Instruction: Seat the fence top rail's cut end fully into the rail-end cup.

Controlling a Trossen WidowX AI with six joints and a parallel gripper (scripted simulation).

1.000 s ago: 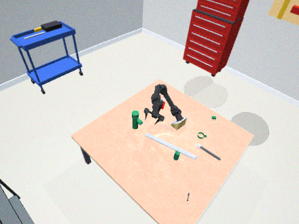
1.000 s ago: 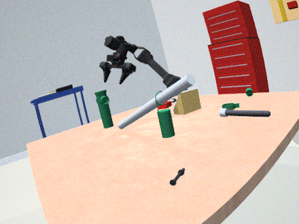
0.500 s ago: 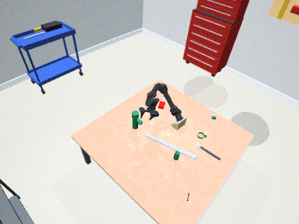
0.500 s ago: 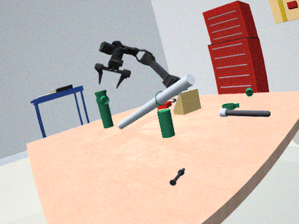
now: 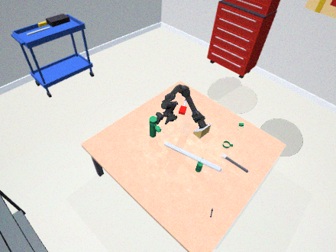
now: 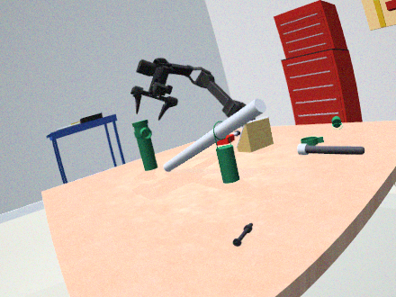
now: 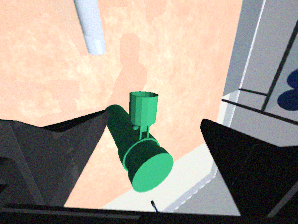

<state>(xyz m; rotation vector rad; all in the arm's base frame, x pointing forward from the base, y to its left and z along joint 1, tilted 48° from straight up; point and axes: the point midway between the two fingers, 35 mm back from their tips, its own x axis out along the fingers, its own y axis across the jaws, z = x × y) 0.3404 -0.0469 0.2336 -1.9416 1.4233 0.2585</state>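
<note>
The green rail-end cup lies 1 cm ahead of my gripper tip, 3 cm to the right of it and 6 cm below it. Round my gripper tip: black bolt (23 cm ahead, 70 cm to the left, 21 cm below); then short green post (42 cm to the left, 11 cm below); then red object (50 cm behind, 13 cm to the right, 20 cm below).
</note>
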